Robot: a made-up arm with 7 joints. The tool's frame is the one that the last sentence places. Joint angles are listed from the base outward.
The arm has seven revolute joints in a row. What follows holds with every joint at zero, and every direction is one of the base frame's.
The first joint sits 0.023 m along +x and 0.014 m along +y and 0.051 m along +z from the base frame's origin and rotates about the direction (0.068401, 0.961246, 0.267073), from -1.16 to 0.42 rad.
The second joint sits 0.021 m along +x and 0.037 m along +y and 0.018 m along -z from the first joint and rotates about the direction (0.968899, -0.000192, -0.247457), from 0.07 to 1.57 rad.
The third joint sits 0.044 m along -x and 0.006 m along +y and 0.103 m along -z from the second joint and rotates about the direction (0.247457, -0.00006, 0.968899), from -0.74 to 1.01 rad.
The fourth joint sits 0.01 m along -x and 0.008 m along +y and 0.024 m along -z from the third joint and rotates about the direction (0.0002, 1, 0.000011), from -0.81 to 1.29 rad.
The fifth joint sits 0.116 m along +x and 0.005 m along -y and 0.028 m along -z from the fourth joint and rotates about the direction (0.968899, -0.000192, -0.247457), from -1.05 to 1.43 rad.
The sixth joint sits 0.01 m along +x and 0.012 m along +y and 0.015 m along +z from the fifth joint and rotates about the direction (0.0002, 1, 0.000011), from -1.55 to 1.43 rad.
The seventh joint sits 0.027 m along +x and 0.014 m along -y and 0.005 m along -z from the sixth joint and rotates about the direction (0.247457, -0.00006, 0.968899), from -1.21 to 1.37 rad.
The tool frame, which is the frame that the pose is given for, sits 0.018 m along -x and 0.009 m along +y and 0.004 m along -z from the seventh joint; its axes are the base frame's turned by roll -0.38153, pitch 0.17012 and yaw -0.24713 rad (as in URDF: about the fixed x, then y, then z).
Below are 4 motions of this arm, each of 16 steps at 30 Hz.
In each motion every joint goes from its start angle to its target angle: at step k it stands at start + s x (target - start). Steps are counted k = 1, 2, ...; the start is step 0. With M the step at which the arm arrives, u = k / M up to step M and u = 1 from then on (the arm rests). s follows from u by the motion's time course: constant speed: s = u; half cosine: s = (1 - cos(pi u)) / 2; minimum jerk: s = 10 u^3 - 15 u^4 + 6 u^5.
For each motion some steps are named. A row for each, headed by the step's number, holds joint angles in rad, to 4 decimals.
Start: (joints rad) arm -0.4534 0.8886 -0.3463 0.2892 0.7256 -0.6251 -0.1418
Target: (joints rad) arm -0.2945 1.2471 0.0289 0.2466 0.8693 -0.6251 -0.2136
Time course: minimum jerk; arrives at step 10
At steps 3, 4, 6, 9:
3: -0.4275 0.9471 -0.2851 0.2823 0.7490 -0.6251 -0.1535
4: -0.4030 1.0024 -0.2272 0.2757 0.7712 -0.6251 -0.1646
6: -0.3449 1.1333 -0.0902 0.2601 0.8237 -0.6251 -0.1908
9: -0.2959 1.2440 0.0257 0.2470 0.8681 -0.6251 -0.2130

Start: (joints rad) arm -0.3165 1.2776 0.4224 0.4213 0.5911 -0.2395 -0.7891
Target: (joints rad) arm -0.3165 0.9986 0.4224 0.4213 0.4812 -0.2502 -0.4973
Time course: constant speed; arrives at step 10
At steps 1, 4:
1: -0.3165 1.2497 0.4224 0.4213 0.5801 -0.2406 -0.7599
4: -0.3165 1.1660 0.4224 0.4213 0.5471 -0.2438 -0.6724

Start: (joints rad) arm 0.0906 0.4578 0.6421 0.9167 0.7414 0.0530 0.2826
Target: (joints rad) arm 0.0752 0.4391 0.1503 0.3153 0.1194 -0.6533 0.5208
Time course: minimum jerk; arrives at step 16
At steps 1, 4, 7, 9, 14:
1: 0.0906 0.4578 0.6410 0.9154 0.7400 0.0514 0.2831
4: 0.0890 0.4559 0.5912 0.8544 0.6770 -0.0201 0.3073
7: 0.0847 0.4506 0.4532 0.6857 0.5025 -0.2182 0.3741
9: 0.0811 0.4463 0.3392 0.5463 0.3583 -0.3821 0.4293
14: 0.0754 0.4394 0.1582 0.3250 0.1294 -0.6420 0.5170

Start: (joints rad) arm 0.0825 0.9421 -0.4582 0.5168 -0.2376 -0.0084 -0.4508
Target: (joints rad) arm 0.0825 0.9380 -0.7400 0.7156 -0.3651 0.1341 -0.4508
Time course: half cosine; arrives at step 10
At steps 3, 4, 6, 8, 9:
3: 0.0825 0.9413 -0.5163 0.5578 -0.2639 0.0210 -0.4508
4: 0.0825 0.9407 -0.5556 0.5855 -0.2817 0.0408 -0.4508
6: 0.0825 0.9394 -0.6426 0.6469 -0.3210 0.0849 -0.4508
8: 0.0825 0.9384 -0.7131 0.6966 -0.3529 0.1205 -0.4508
9: 0.0825 0.9381 -0.7331 0.7107 -0.3620 0.1306 -0.4508

